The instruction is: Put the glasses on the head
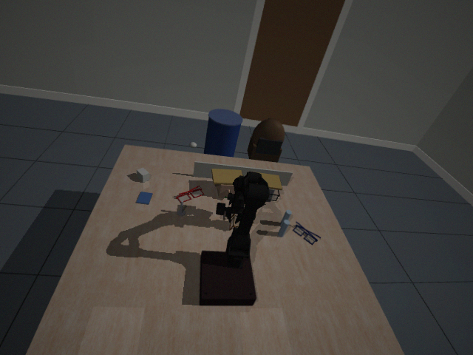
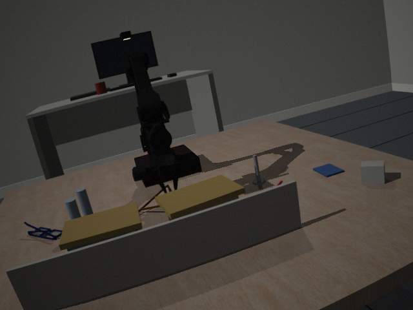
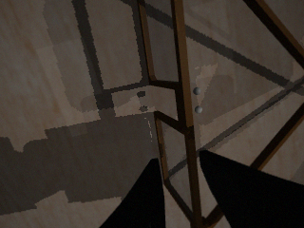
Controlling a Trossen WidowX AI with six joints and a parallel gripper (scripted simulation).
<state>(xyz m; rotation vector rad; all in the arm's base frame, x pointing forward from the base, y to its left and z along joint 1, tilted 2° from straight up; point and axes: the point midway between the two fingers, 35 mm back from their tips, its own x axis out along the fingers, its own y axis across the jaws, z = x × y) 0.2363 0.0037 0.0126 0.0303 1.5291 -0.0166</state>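
Right now the post is 260 mm to the left of my gripper tip and 40 mm ahead of it. The rest, counted from my gripper tip: cube: 510 mm to the left, 260 mm ahead; panel: 370 mm ahead, 60 mm to the right, 30 mm above; blue pad: 460 mm to the left, 110 mm ahead, 20 mm below.
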